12 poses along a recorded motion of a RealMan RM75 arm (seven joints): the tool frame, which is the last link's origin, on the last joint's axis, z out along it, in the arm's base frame.
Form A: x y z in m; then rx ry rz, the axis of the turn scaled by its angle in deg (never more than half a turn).
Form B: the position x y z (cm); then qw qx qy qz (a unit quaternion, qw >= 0). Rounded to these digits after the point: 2 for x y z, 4 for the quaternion.
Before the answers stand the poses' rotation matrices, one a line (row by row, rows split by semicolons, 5 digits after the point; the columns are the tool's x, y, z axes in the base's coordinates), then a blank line. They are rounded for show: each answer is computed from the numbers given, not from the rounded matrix.
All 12 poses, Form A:
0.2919 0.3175 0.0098 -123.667 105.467 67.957
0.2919 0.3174 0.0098 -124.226 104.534 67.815
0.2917 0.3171 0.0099 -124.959 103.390 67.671
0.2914 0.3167 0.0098 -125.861 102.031 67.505
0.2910 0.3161 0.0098 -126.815 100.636 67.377
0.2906 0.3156 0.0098 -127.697 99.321 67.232
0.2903 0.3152 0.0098 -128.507 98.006 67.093
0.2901 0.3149 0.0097 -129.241 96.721 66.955
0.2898 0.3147 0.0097 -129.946 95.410 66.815
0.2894 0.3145 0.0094 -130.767 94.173 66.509
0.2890 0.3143 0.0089 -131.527 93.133 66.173
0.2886 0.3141 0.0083 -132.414 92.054 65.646
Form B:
-0.01330 -0.86537 -0.50096; -0.81380 -0.28174 0.50829; -0.58100 0.41444 -0.70049
-0.00179 -0.86510 -0.50160; -0.81065 -0.29244 0.50726; -0.58552 0.40753 -0.70077
0.01257 -0.86412 -0.50312; -0.80688 -0.30595 0.50531; -0.59058 0.39961 -0.70109
0.02984 -0.86241 -0.50534; -0.80236 -0.32217 0.50242; -0.59609 0.39047 -0.70157
0.04758 -0.85983 -0.50836; -0.79760 -0.33908 0.49886; -0.60131 0.38173 -0.70193
0.06427 -0.85722 -0.51093; -0.79285 -0.35478 0.49550; -0.60602 0.37325 -0.70244
0.08038 -0.85454 -0.51313; -0.78754 -0.37001 0.49282; -0.61100 0.36450 -0.70272
0.09571 -0.85187 -0.51494; -0.78189 -0.38449 0.49073; -0.61603 0.35566 -0.70287
0.11102 -0.84901 -0.51658; -0.77573 -0.39894 0.48896; -0.62122 0.34644 -0.70290
0.12743 -0.84608 -0.51759; -0.77074 -0.41293 0.48523; -0.62428 0.33709 -0.70473
0.14210 -0.84337 -0.51819; -0.76685 -0.42482 0.48112; -0.62590 0.32901 -0.70711
0.15890 -0.84065 -0.51774; -0.76336 -0.43718 0.47555; -0.62612 0.31966 -0.71119

29.19 31.75 0.98 0.0334 -0.7016 0.5983 0.3855
29.19 31.74 0.98 0.0353 -0.7056 0.5937 0.3852
29.17 31.71 0.99 0.0372 -0.7106 0.5879 0.3848
29.14 31.67 0.98 0.0391 -0.7165 0.5809 0.3843
29.10 31.61 0.98 0.0405 -0.7226 0.5734 0.3839
29.06 31.56 0.98 0.0420 -0.7283 0.5664 0.3834
29.03 31.52 0.98 0.0437 -0.7337 0.5595 0.3830
29.01 31.49 0.97 0.0457 -0.7388 0.5529 0.3827
28.98 31.47 0.97 0.0479 -0.7438 0.5461 0.3824
28.94 31.45 0.94 0.0494 -0.7492 0.5395 0.3810
28.90 31.43 0.89 0.0504 -0.7540 0.5339 0.3793
28.86 31.41 0.83 0.0513 -0.7595 0.5280 0.3765

